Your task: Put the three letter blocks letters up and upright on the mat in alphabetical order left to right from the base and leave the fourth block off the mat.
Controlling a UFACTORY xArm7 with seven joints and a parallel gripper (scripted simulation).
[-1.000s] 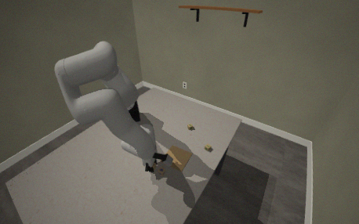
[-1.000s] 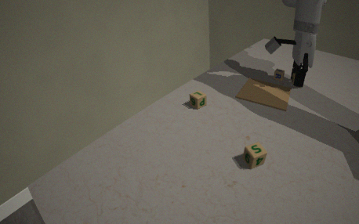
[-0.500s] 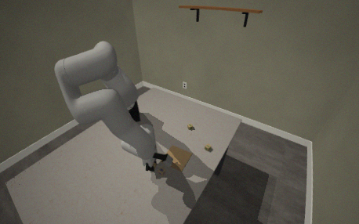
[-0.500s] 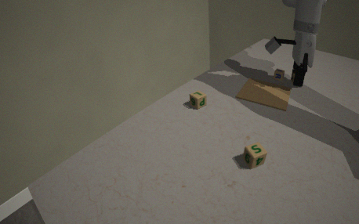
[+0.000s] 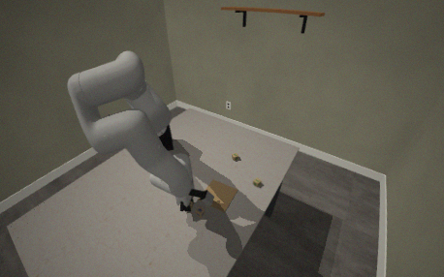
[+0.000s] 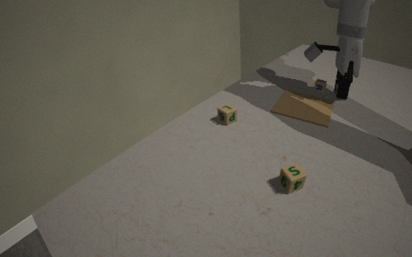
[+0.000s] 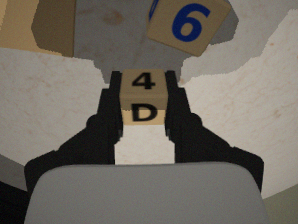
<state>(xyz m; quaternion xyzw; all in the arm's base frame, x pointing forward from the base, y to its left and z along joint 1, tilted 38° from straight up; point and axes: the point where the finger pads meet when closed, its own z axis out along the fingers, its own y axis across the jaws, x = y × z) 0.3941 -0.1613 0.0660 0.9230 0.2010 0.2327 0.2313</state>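
The tan mat lies 13 cm to the left of my hand, 8 cm ahead of it and 2 cm below it. From my hand the other things lie so: wooden block: 39 cm to the left, 3 cm ahead, 1 cm below.
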